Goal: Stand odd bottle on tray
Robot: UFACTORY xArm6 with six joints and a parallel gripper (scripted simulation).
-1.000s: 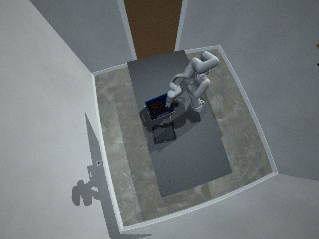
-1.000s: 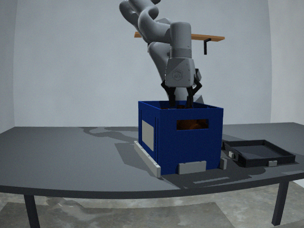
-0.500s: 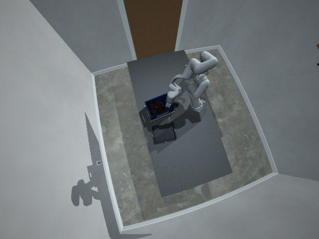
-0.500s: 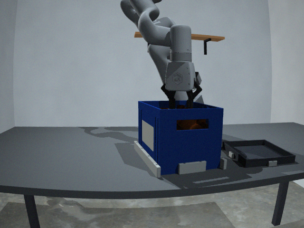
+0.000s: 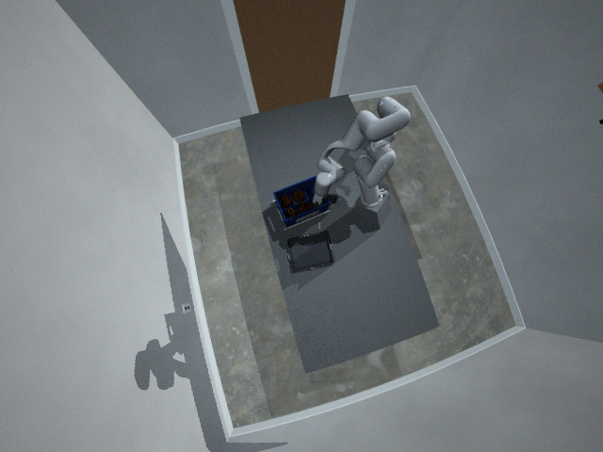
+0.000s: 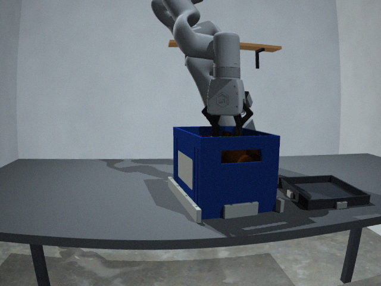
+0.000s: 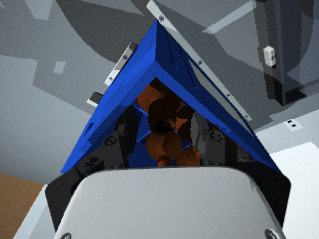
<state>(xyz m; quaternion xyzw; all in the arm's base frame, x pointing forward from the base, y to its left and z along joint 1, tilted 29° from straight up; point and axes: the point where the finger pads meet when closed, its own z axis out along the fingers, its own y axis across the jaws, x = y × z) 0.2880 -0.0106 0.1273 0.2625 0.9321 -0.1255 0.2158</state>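
Now: hand 100 mm short of the bottle, 70 mm to the left of it and 70 mm above it. Also, from my hand: blue crate: 90 mm ahead, 30 mm to the right, 70 mm below; dark tray: 110 mm ahead, 260 mm to the left, 150 mm below.
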